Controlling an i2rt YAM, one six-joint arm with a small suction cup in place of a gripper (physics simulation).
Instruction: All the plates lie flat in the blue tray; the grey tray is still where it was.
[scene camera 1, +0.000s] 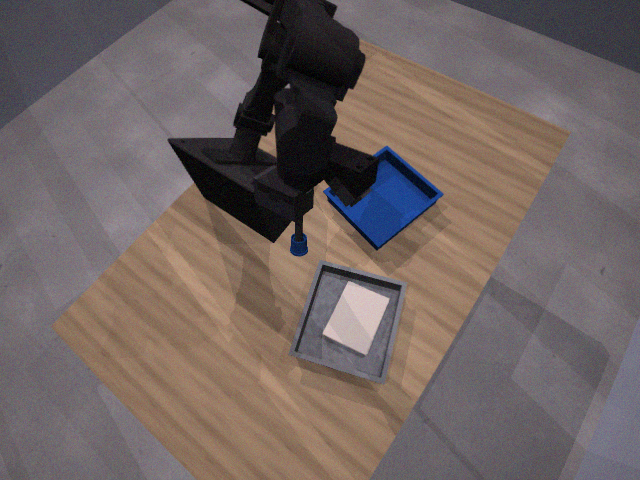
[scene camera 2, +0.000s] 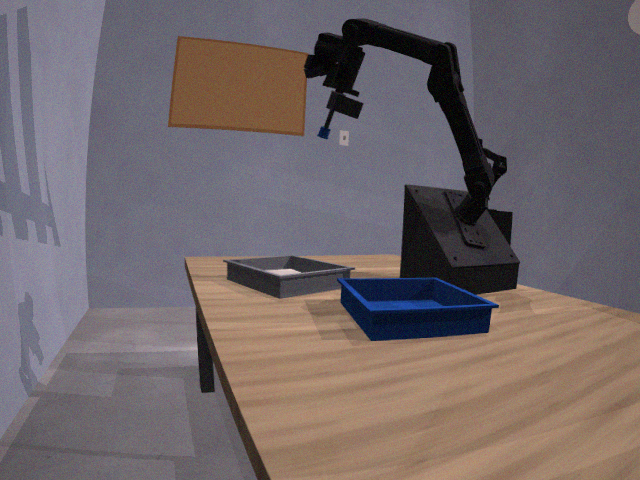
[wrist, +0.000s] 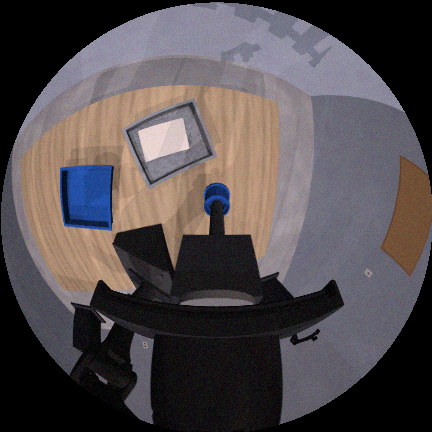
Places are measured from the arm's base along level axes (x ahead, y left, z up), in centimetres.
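Pixels of known places: hand at its tool point: (scene camera 1: 299, 250) (scene camera 2: 322, 137) (wrist: 216, 194); arm's base at its link origin: (scene camera 1: 240, 159) (scene camera 2: 463, 219) (wrist: 150, 287).
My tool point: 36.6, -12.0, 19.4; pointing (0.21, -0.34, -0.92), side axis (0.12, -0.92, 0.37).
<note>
For each thing: its top centre in the pictures, then the offset to it from my tool point, as dx, dy, dz. Level surfaces: height alone.
- pale pinkish-white rectangular plate at its top centre: (scene camera 2: 285, 275) (scene camera 1: 356, 316) (wrist: 163, 138) +9.3, +5.4, -34.9
- blue tray at its top centre: (scene camera 2: 410, 290) (scene camera 1: 382, 192) (wrist: 81, 198) -8.1, +35.6, -32.4
- wooden table at its surface level: dz -37.4
A pale pinkish-white rectangular plate (scene camera 1: 356, 317) (scene camera 2: 282, 271) (wrist: 164, 139) lies flat in the grey tray (scene camera 1: 389, 356) (scene camera 2: 253, 279) (wrist: 207, 132). Whether it is one plate or a stack cannot be told. The blue tray (scene camera 1: 379, 227) (scene camera 2: 429, 322) (wrist: 86, 197) stands apart from the grey tray, and no plate shows in it; the arm hides part of it in scene camera 1. My gripper, a blue suction cup (scene camera 1: 298, 252) (scene camera 2: 323, 135) (wrist: 217, 196), is open, with nothing on it. It hangs high above the table, well above both trays.
The black wedge-shaped arm base (scene camera 1: 232, 193) (scene camera 2: 460, 242) (wrist: 145, 255) stands on the wooden table (scene camera 1: 155, 320) (scene camera 2: 413, 403) (wrist: 245, 150), beside the blue tray in scene camera 2. A brown board (scene camera 2: 237, 85) (wrist: 410, 215) hangs on the wall.
</note>
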